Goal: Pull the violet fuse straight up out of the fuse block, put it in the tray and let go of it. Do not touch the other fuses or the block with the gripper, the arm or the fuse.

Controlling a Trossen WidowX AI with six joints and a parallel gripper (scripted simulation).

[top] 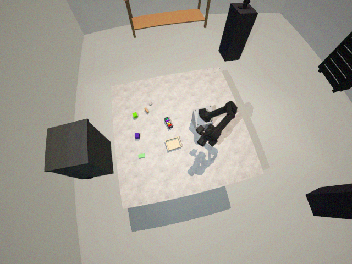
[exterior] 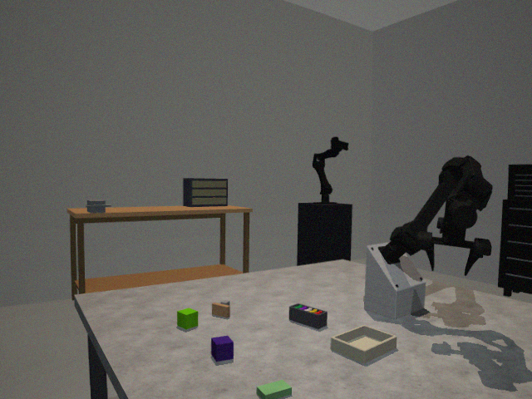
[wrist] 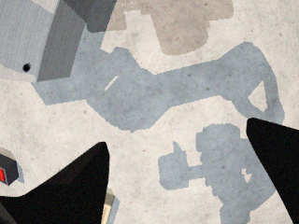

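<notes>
Right now the violet fuse is 300 mm to the right of my gripper tip, 260 mm ahead of it and 140 mm below it. Round my gripper tip: yellow fuse: 270 mm to the right, 250 mm ahead, 140 mm below; tan tray: 260 mm ahead, 160 mm below, 70 mm to the right; red fuse: 250 mm to the right, 250 mm ahead, 140 mm below.
</notes>
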